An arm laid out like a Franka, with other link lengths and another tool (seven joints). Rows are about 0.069 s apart.
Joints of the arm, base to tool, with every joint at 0 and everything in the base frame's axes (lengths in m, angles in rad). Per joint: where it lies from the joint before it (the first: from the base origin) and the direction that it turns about. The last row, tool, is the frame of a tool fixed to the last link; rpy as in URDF.
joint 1: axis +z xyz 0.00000 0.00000 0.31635
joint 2: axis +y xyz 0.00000 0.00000 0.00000
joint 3: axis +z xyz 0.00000 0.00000 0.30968
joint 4: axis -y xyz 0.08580 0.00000 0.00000
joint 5: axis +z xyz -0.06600 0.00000 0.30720
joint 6: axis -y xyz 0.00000 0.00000 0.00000
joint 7: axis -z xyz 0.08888 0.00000 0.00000
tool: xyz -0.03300 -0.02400 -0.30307 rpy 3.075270 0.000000 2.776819
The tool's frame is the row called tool.
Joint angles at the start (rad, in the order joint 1, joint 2, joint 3, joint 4, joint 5, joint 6, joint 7):
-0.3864, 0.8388, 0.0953, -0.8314, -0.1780, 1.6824, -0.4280
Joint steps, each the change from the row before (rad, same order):
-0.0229, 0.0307, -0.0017, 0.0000, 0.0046, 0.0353, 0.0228
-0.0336, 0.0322, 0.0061, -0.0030, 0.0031, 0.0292, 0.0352
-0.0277, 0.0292, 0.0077, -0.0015, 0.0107, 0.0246, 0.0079
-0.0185, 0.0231, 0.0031, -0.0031, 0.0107, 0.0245, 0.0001
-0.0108, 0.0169, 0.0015, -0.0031, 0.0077, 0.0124, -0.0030
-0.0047, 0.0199, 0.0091, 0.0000, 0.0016, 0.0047, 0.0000
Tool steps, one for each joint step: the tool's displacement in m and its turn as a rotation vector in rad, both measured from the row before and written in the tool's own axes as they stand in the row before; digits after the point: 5 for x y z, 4 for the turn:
-0.00258, -0.01348, 0.01921, -0.0053, -0.0055, 0.0439
0.00180, -0.01634, 0.02208, -0.0104, 0.0038, 0.0623
0.00053, -0.01034, 0.01991, -0.0191, 0.0051, 0.0308
-0.00067, -0.00722, 0.01602, -0.0151, 0.0012, 0.0173
0.00134, -0.00411, 0.01230, -0.0104, 0.0073, 0.0079
0.00259, 0.00243, 0.01355, -0.0111, 0.0143, 0.0001

